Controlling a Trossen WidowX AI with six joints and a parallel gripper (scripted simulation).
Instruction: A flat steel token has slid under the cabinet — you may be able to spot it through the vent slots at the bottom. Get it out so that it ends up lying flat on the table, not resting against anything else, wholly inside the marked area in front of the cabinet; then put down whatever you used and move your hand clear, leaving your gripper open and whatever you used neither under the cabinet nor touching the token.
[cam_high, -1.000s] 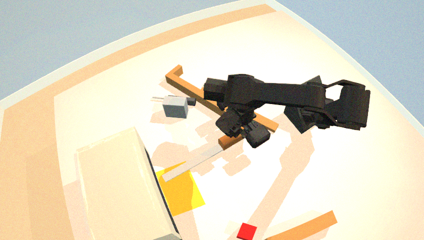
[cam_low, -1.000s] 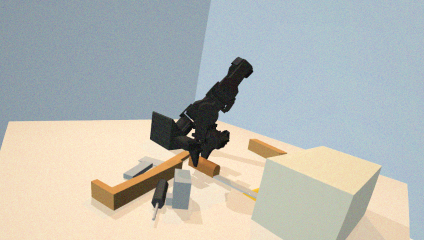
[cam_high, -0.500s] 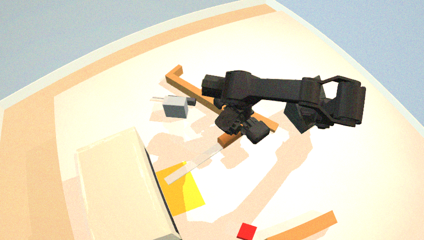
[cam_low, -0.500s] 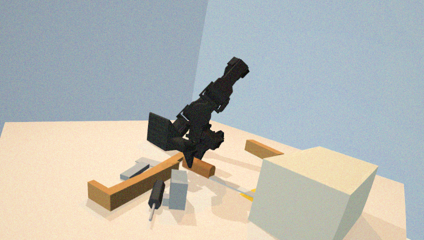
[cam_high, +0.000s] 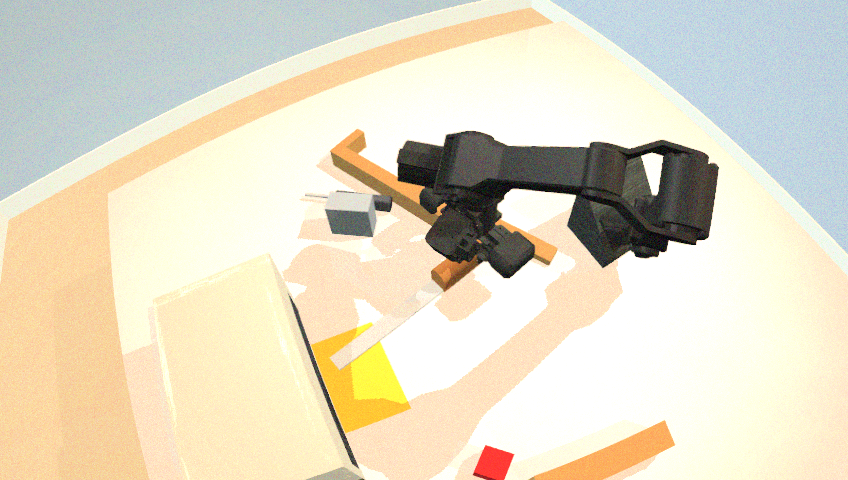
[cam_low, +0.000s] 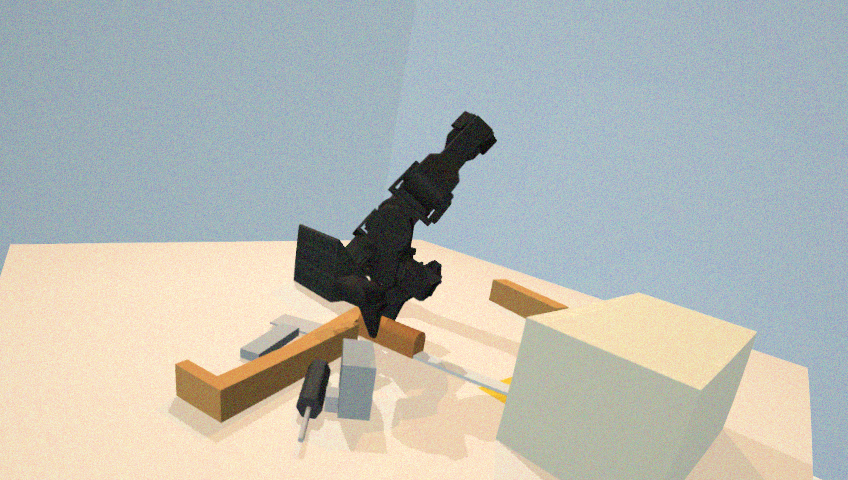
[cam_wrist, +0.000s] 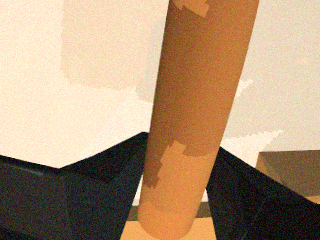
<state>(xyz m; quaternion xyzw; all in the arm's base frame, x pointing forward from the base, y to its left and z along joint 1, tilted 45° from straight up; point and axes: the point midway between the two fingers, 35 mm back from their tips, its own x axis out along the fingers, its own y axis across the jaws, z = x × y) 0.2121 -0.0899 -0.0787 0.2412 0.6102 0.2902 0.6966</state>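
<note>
Now: gripper tip 50 mm past the long orange bar and 60 mm to the left of it. The rest, counted from my gripper tip: dark-handled pin tool: 110 mm ahead, 230 mm to the right; small grey cube: 110 mm ahead, 200 mm to the right; grey block: 120 mm ahead, 170 mm to the right, 20 mm above.
</note>
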